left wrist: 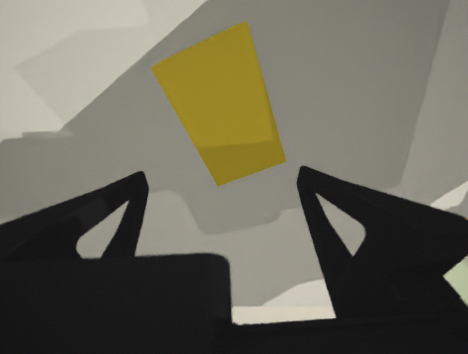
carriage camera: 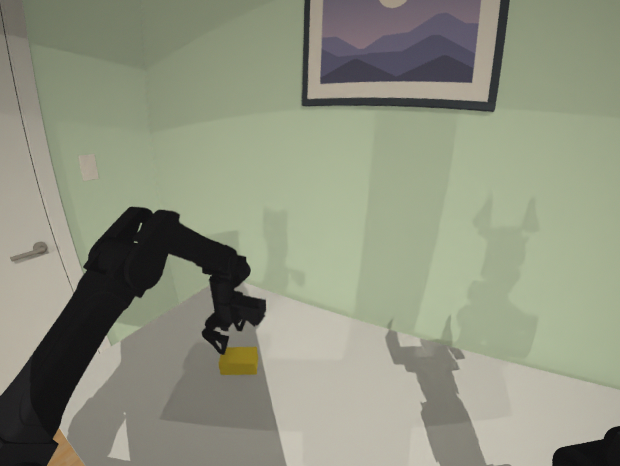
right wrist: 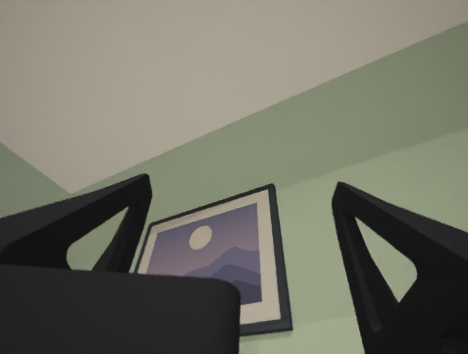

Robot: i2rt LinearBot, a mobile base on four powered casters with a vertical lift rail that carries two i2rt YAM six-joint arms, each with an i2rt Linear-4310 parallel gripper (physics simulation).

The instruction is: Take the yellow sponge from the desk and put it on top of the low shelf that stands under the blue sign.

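Places are measured from the left arm's base along level axes (x back, y right, z up), in centimetres.
Where they show: left gripper, fingertip midpoint: (left wrist: 223,177) (carriage camera: 231,341); right gripper, fingertip midpoint: (right wrist: 241,188).
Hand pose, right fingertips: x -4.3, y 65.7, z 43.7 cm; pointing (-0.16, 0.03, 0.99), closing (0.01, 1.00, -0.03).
After its pixels a point has its place.
The yellow sponge (carriage camera: 238,360) {y 15.1, x -42.5, z -14.7 cm} (left wrist: 225,105) {y 15.8, x -44.3, z -14.7 cm} lies flat on the white desk (carriage camera: 345,400) {y 43.7, x -34.2, z -19.2 cm}. My left gripper (left wrist: 223,177) {y 12.7, x -45.5, z -10.9 cm} is open, with its fingers spread above the desk. In the carriage view it hangs just behind and above the sponge, with one fingertip near the sponge's back left edge. In the left wrist view the sponge lies beyond the fingertips, roughly in line with the gap between them. My right gripper (right wrist: 241,188) {y 65.7, x -4.3, z 43.7 cm} is open and empty, pointing up at the wall and ceiling. The low shelf and the blue sign do not show in these views.
A green wall (carriage camera: 240,165) {y 5.4, x -97.2, z 30.2 cm} stands behind the desk, with a framed mountain picture (carriage camera: 398,92) {y 56.5, x -67.1, z 55.1 cm} (right wrist: 220,265) {y 61.8, x -64.3, z 70.0 cm} on it. A white door (carriage camera: 30,305) {y -85.4, x -63.6, z -21.9 cm} with a lever handle is at the left. Part of the right arm (carriage camera: 591,450) {y 63.5, x -3.5, z 14.1 cm} shows at the lower right. Arm shadows fall across the desk.
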